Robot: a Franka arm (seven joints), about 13 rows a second.
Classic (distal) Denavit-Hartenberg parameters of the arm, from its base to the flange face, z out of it. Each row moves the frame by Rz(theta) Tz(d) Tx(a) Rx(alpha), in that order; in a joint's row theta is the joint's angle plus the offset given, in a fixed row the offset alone. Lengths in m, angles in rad.
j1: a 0  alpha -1.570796  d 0.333  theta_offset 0
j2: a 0  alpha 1.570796  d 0  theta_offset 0
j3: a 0.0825  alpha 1.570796  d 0.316  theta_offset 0
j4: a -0.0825  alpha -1.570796  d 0  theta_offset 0
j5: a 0  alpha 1.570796  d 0.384  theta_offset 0
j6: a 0.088  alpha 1.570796  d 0  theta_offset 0
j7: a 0  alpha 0  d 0.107  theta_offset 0
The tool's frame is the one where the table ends.
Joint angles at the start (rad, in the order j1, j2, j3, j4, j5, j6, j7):
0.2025, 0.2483, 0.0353, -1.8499, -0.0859, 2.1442, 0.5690
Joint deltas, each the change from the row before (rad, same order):
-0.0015, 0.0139, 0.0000, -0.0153, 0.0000, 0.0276, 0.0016
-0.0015, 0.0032, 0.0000, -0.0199, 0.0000, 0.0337, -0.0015
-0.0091, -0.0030, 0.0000, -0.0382, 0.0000, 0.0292, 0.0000
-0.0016, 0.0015, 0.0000, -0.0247, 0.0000, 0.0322, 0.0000
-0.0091, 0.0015, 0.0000, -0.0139, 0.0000, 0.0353, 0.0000
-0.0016, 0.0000, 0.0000, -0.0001, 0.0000, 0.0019, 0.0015
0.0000, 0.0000, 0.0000, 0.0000, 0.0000, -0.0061, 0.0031
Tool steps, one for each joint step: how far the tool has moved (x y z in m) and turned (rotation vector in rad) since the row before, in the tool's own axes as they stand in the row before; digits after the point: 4 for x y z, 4 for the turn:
-0.0006, 0.0001, 0.0132, 0.0007, -0.0023, 0.0012
-0.0013, 0.0008, 0.0080, 0.0067, 0.0083, -0.0016
-0.0043, 0.0075, 0.0128, -0.0024, -0.0061, 0.0066
-0.0031, 0.0018, 0.0089, 0.0044, 0.0043, -0.0001
0.0021, 0.0045, 0.0041, 0.0107, 0.0162, 0.0081
0.0006, 0.0008, -0.0001, 0.0008, 0.0015, 0.0031
-0.0006, 0.0004, 0.0005, -0.0033, -0.0051, 0.0031

